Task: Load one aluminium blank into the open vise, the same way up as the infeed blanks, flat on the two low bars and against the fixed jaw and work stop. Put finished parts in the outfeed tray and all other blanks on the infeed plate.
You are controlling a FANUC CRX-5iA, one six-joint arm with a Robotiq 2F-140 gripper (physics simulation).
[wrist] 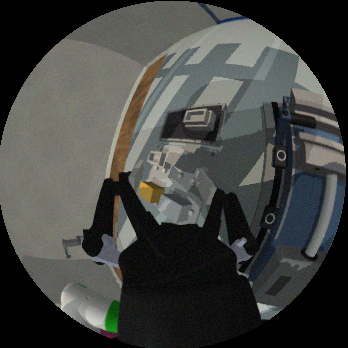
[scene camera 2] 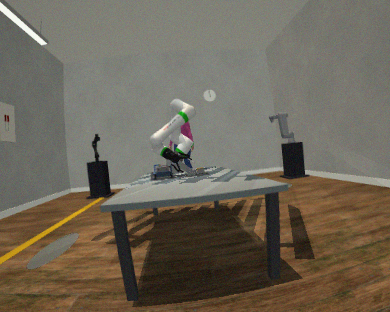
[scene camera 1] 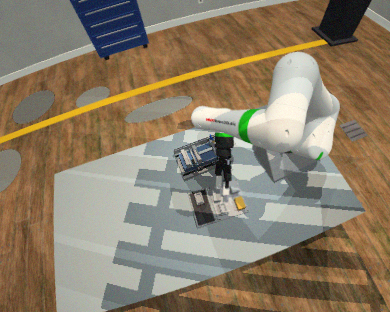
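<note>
My gripper is partly open over the infeed plate. The grey pads stand either side of pale grey blocks, with a gap visible in the wrist view. A light aluminium blank lies on the plate beyond the fingertips. A grey block shows nearer the palm, and a small pocketed piece is at the plate's left. The dark outfeed tray holds one grey part with a pocket on top. The blue vise is at the wrist view's right. Contact at the pads is unclear.
A yellow block stands beside the grey blocks, close to the left finger in the wrist view. The vise's jaws, rods and dark base rail rise beside the right finger. The table carries these items.
</note>
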